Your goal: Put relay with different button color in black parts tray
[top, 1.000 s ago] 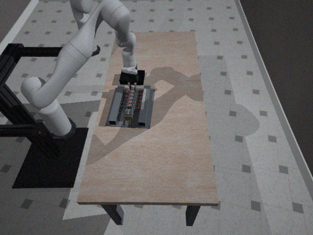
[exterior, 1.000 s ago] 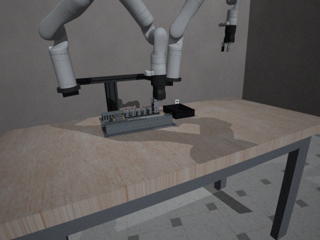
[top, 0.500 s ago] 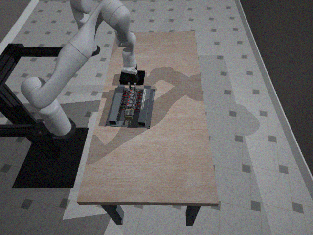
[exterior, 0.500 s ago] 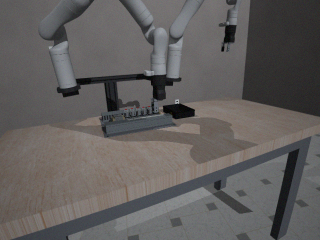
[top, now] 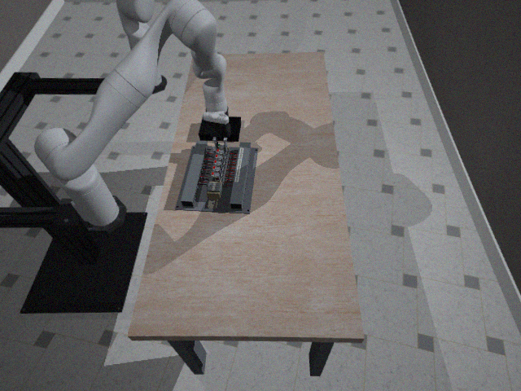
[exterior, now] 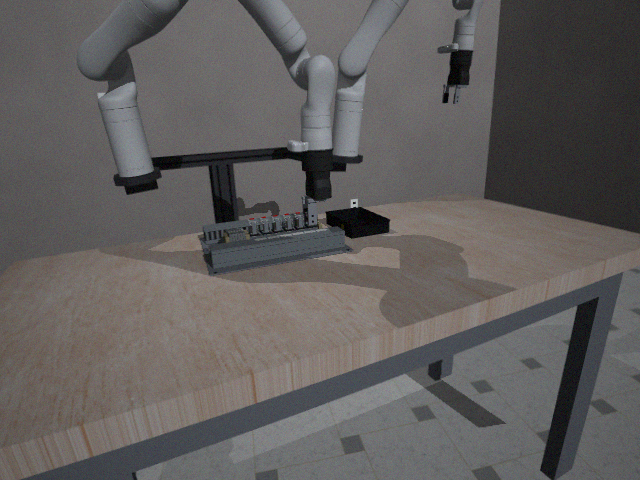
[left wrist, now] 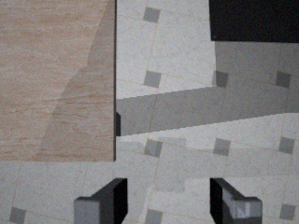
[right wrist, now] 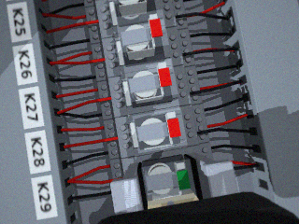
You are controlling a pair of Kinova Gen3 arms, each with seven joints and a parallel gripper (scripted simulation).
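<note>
Now: the green-button relay 1 cm below my right hand. Round my right hand: black parts tray (2 cm behind, 15 cm to the left, 4 cm below); grey relay panel (1 cm behind, 10 cm to the right, 3 cm below).
</note>
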